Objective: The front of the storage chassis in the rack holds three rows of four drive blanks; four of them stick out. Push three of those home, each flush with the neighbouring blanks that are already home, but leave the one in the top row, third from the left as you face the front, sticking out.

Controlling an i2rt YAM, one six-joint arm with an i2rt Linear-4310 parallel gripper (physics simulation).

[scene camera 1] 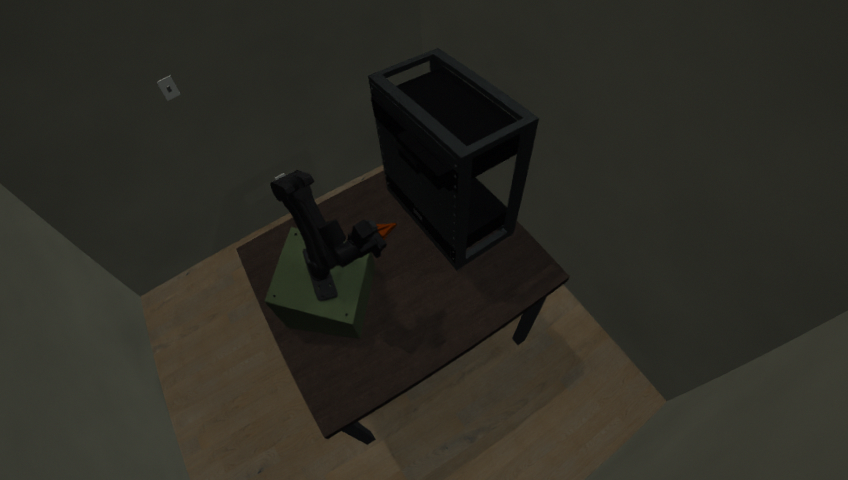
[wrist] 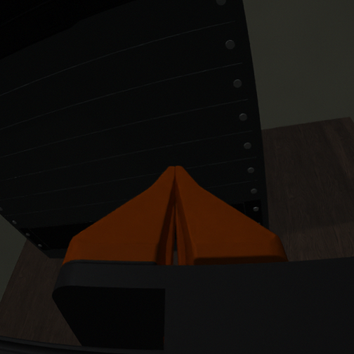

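Where they show: gripper, fingertip midpoint: (scene camera 1: pixel 395 224); arm's base, origin of the base link: (scene camera 1: pixel 319 273).
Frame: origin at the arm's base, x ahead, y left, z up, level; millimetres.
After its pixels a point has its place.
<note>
The black rack (scene camera 1: pixel 470 211) {x 601, y 28, z -46 mm} stands on the far side of the table, its front toward the arm. In the scene view dark parts stick out of the upper half of its front; the storage chassis and its single drive blanks are too dark to tell apart. In the wrist view the lower front of the rack shows as plain dark panels (wrist: pixel 125 115) with a column of screws at the right; no drive blank can be made out there. My gripper (scene camera 1: pixel 395 225) {x 274, y -83, z 212 mm} (wrist: pixel 174 177) is shut and empty, its orange fingertips together, in front of the rack and apart from it.
The arm stands on a green box (scene camera 1: pixel 285 279) {x -115, y 9, z 32 mm} at the left of the brown table (scene camera 1: pixel 416 350) {x 201, y -330, z -184 mm}. The rack's open frame has a top rail (scene camera 1: pixel 487 86) {x 705, y 139, z 419 mm} and a right front post (scene camera 1: pixel 463 214) {x 489, y -108, z 161 mm}. In the wrist view the table (wrist: pixel 310 185) shows right of the rack. Walls stand behind.
</note>
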